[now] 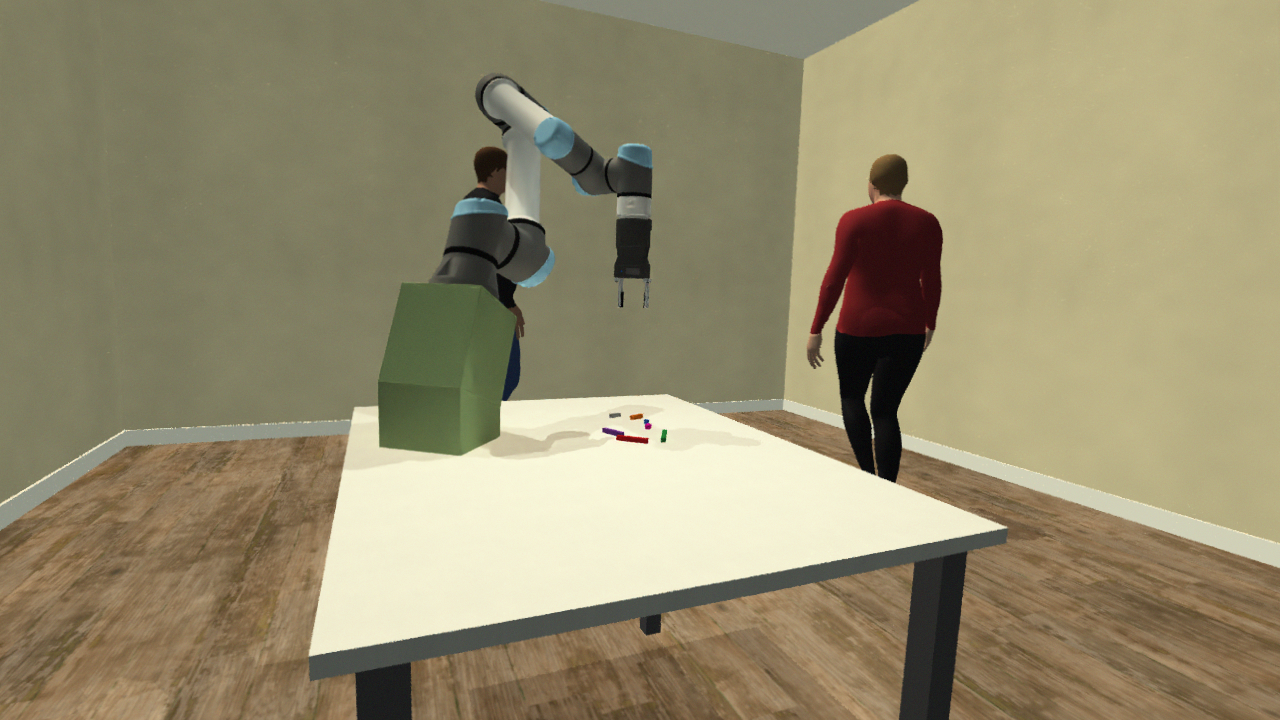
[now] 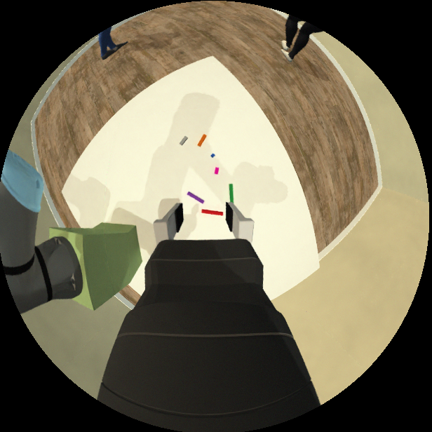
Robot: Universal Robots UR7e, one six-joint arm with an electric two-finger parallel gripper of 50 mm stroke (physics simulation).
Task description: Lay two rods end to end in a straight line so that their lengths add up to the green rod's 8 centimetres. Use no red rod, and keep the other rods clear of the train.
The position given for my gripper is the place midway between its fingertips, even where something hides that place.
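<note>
Visible here is my gripper [image 1: 633, 307] [image 2: 204, 211].
</note>
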